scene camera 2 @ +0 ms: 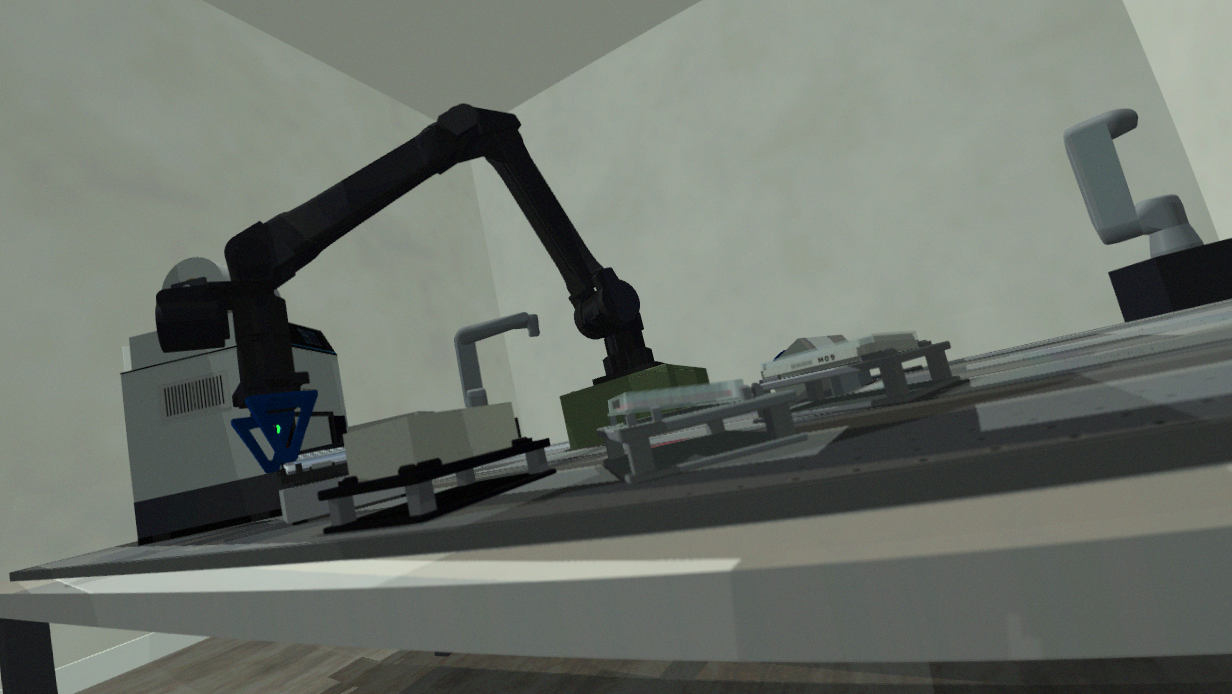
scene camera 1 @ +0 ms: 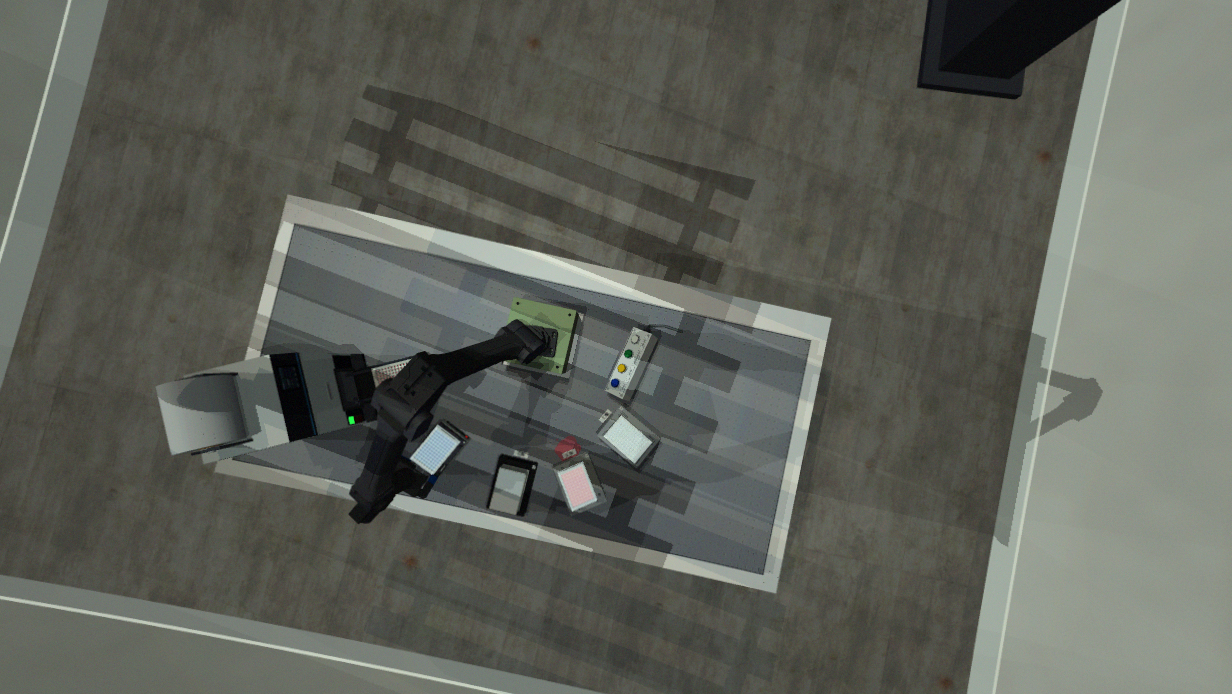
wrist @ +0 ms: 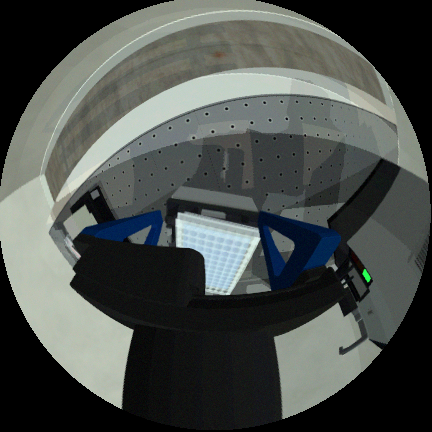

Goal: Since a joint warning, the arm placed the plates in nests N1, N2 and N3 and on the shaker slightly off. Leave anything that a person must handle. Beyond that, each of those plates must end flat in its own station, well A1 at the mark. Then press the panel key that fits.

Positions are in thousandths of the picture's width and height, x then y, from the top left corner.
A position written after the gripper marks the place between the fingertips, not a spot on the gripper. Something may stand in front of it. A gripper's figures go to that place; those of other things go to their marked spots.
Labels:
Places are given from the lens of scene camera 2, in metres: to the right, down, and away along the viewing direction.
gripper (scene camera 2: 228,674): -0.39, 0.14, 0.56
pale blue well plate (scene camera 2: 274,656): -0.33, 0.13, 0.57
black-framed white plate (scene camera 2: 307,651): -0.19, 0.08, 0.39
button box (scene camera 2: 679,557): 0.28, 0.05, 0.62
The marked spots on the button box and the black-framed white plate are 0.52 m apart.

